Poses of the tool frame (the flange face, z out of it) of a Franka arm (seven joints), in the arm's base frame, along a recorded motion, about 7 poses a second.
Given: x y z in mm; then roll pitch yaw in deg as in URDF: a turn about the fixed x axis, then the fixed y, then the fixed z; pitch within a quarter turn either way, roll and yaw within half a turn.
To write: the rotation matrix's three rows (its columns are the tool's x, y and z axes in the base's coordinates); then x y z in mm. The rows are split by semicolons. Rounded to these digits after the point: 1 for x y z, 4 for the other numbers.
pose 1, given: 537.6 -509.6 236.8 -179.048 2.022 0.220
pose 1, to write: 0.9994 0.0033 -0.0353; 0.0038 -0.9999 0.0165; -0.0353 -0.0166 -0.9992; 537.6 -509.6 236.8
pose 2, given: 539.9 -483.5 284.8 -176.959 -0.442 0.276
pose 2, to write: 1.0000 0.0052 0.0074; 0.0048 -0.9986 0.0531; 0.0077 -0.0530 -0.9986; 539.9 -483.5 284.8
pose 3, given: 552.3 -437.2 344.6 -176.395 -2.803 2.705
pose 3, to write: 0.9977 0.0502 0.0458; 0.0471 -0.9968 0.0651; 0.0489 -0.0628 -0.9968; 552.3 -437.2 344.6
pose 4, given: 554.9 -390.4 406.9 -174.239 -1.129 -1.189
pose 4, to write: 0.9996 -0.0187 0.0217; -0.0207 -0.9948 0.1000; 0.0197 -0.1004 -0.9948; 554.9 -390.4 406.9
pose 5, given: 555.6 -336.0 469.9 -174.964 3.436 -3.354
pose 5, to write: 0.9965 -0.0635 -0.0545; -0.0584 -0.9941 0.0911; -0.0599 -0.0876 -0.9943; 555.6 -336.0 469.9
